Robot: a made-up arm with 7 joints. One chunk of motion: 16 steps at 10 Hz.
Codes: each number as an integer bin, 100 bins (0 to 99) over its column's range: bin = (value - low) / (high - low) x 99, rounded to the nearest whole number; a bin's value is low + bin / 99 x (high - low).
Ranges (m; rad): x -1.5..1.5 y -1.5..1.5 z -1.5..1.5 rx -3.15..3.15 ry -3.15..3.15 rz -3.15..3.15
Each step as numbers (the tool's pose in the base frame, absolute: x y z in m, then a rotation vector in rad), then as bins.
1 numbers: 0.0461 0.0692 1.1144 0.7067 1.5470 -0.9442
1 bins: 51 52 86 61 74 35
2 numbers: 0.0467 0.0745 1.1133 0.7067 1.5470 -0.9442
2 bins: 51 52 86 61 74 35
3 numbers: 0.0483 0.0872 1.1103 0.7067 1.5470 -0.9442
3 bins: 51 52 86 61 74 35
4 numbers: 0.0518 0.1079 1.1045 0.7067 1.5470 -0.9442
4 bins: 51 53 86 61 74 35
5 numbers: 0.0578 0.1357 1.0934 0.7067 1.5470 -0.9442
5 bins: 51 54 86 61 74 35
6 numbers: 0.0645 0.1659 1.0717 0.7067 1.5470 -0.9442
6 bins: 52 55 85 61 74 35
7 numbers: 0.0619 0.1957 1.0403 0.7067 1.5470 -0.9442
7 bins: 52 56 84 61 74 35
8 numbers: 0.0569 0.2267 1.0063 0.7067 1.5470 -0.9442
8 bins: 51 57 83 61 74 35
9 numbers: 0.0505 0.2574 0.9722 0.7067 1.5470 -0.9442
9 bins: 51 58 82 61 74 35
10 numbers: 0.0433 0.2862 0.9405 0.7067 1.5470 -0.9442
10 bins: 51 59 81 61 74 35
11 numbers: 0.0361 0.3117 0.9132 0.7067 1.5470 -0.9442
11 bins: 51 60 80 61 74 35
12 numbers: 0.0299 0.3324 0.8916 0.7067 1.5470 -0.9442
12 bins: 50 60 79 61 74 35
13 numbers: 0.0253 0.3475 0.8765 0.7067 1.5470 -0.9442
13 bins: 50 61 78 61 74 35
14 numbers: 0.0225 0.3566 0.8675 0.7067 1.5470 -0.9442
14 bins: 50 61 78 61 74 35
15 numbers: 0.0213 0.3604 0.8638 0.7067 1.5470 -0.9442
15 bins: 50 61 78 61 74 35
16 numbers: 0.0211 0.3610 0.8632 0.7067 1.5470 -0.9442
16 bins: 50 61 78 61 74 35
